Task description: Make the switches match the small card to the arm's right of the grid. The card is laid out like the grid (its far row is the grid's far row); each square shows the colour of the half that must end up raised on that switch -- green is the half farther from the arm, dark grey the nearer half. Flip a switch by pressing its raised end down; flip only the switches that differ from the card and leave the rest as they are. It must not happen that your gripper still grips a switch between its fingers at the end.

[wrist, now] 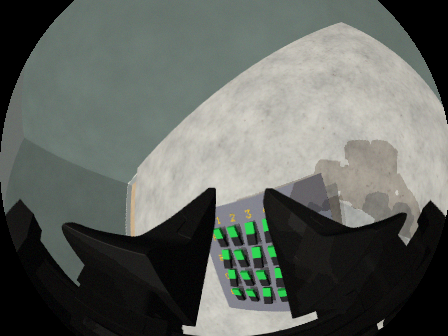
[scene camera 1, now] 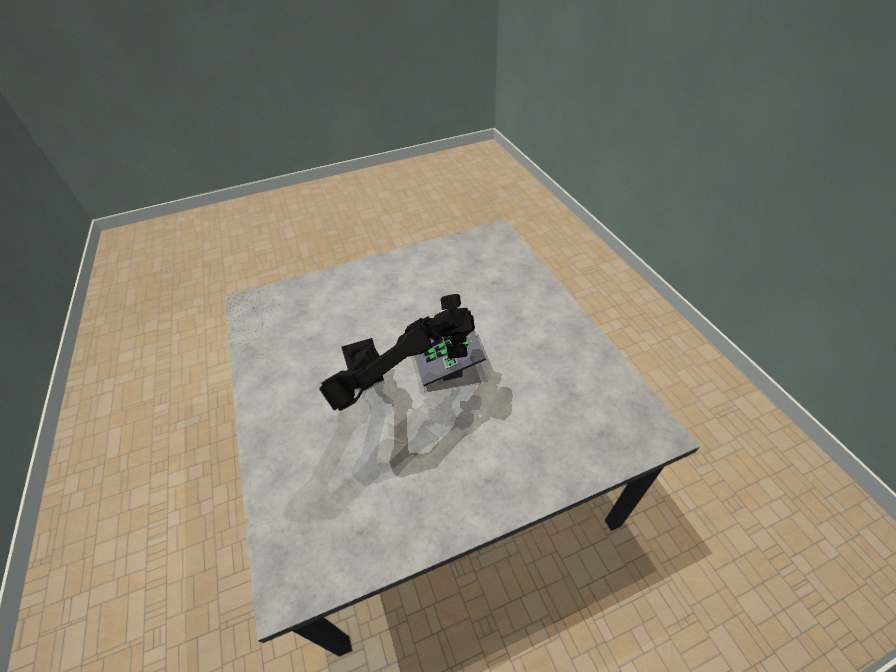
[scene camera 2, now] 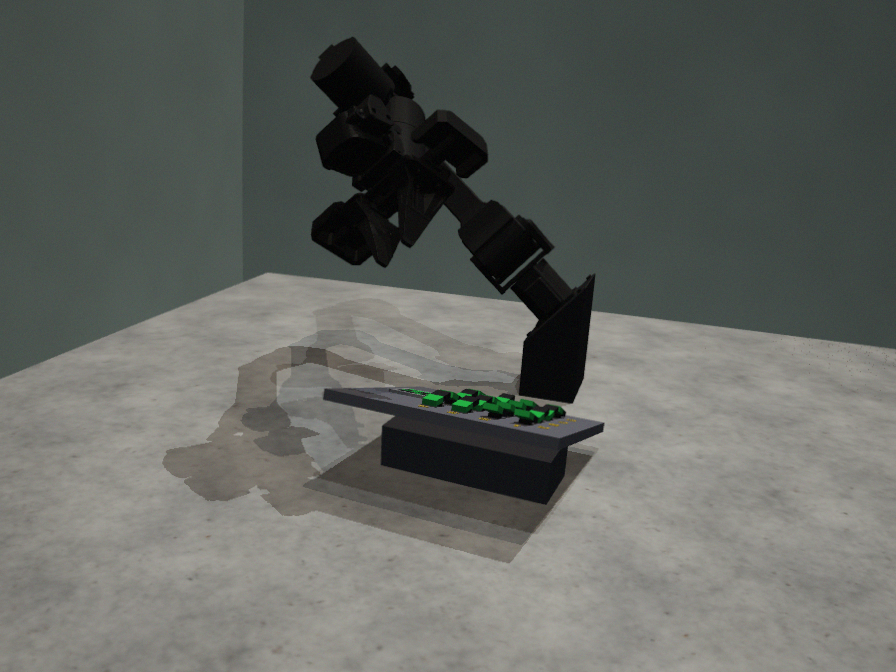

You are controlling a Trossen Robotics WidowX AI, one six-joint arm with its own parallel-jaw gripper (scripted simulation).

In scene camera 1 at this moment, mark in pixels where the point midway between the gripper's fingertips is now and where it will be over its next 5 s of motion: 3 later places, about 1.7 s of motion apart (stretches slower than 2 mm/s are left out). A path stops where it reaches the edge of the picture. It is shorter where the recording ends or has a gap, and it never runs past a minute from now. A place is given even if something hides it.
The gripper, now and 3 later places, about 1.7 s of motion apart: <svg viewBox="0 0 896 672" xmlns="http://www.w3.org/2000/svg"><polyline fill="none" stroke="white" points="470,325 444,358 457,320 458,324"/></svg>
